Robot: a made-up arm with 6 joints.
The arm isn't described. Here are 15 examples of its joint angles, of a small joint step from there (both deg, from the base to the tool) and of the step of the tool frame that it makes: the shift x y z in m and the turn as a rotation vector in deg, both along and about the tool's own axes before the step.
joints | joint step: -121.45 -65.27 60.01 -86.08 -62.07 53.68 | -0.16 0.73 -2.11 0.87 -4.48 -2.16
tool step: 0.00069 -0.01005 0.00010 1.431 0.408 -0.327
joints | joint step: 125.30 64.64 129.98 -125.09 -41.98 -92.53 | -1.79 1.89 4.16 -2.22 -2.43 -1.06
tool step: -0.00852 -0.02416 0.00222 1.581 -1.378 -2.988
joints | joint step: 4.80 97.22 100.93 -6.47 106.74 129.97 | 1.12 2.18 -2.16 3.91 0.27 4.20
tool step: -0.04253 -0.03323 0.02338 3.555 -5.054 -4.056
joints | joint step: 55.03 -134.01 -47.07 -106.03 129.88 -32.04 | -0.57 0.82 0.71 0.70 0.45 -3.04
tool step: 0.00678 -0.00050 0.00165 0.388 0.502 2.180
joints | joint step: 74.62 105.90 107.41 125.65 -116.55 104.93 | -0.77 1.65 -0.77 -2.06 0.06 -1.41
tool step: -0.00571 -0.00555 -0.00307 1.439 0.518 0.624
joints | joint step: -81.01 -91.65 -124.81 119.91 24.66 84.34 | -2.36 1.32 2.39 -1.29 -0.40 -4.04
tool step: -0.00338 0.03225 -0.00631 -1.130 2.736 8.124
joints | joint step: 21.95 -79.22 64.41 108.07 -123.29 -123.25 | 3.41 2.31 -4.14 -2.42 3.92 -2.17
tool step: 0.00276 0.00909 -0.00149 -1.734 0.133 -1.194
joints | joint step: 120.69 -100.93 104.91 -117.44 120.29 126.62 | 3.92 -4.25 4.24 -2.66 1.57 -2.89
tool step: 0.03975 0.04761 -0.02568 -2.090 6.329 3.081
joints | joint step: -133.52 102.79 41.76 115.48 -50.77 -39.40 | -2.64 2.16 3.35 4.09 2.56 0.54
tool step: -0.03305 -0.01866 0.00683 2.432 -5.690 2.192
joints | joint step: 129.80 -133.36 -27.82 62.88 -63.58 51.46 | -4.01 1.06 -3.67 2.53 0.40 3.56
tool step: 0.01199 -0.01402 0.00749 2.853 4.071 -2.824
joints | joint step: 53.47 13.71 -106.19 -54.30 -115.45 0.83 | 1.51 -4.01 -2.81 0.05 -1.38 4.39
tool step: 0.01451 -0.04268 0.00758 3.316 1.086 -2.206
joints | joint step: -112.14 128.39 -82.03 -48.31 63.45 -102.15 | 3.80 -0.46 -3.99 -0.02 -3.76 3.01
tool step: 0.00558 0.02906 -0.00713 -2.389 -0.564 -7.605
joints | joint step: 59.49 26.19 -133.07 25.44 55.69 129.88 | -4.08 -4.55 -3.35 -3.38 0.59 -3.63
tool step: 0.01646 -0.03602 -0.01071 3.837 3.803 2.708
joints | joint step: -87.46 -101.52 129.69 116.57 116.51 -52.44 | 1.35 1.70 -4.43 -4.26 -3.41 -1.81
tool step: -0.01085 -0.02410 0.00485 3.643 -2.051 -6.494
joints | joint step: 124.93 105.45 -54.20 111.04 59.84 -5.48 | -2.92 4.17 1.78 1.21 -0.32 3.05
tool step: 0.00504 -0.01606 -0.00647 2.596 -1.616 -5.483
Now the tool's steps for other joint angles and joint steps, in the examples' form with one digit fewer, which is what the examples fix.
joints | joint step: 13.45 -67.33 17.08 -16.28 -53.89 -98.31 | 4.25 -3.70 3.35 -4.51 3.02 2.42
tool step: 0.0158 -0.0451 -0.0218 4.32 1.72 -2.98
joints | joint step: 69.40 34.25 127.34 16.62 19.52 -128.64 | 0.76 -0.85 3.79 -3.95 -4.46 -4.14
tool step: -0.0089 -0.0602 0.0106 6.10 -2.09 0.79
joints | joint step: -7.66 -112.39 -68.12 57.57 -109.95 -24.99 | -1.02 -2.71 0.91 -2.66 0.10 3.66
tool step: -0.0182 0.0012 0.0106 -0.09 -1.56 -2.39
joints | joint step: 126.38 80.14 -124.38 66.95 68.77 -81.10 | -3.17 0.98 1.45 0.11 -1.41 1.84
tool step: 0.0200 -0.0107 -0.0045 0.42 -0.23 -5.17
